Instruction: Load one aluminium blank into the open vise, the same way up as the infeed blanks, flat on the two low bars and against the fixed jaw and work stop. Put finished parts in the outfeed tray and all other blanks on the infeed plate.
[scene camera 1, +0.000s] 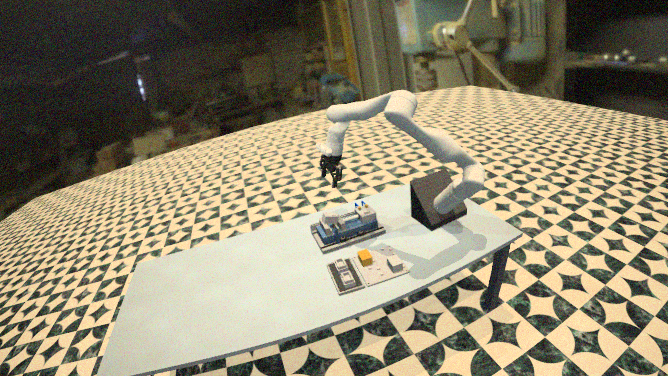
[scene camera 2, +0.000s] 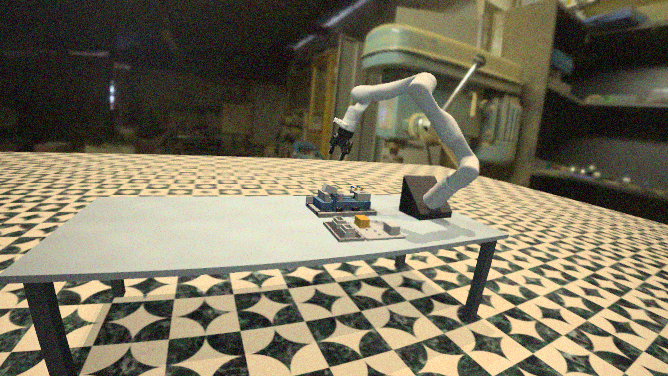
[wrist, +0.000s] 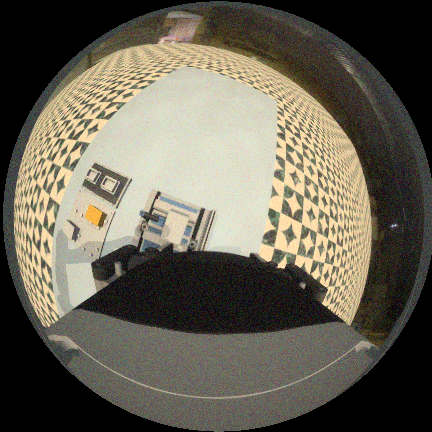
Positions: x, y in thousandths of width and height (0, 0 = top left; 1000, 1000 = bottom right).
Labels:
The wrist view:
my gripper: 487, 596
infeed plate: 209, 550

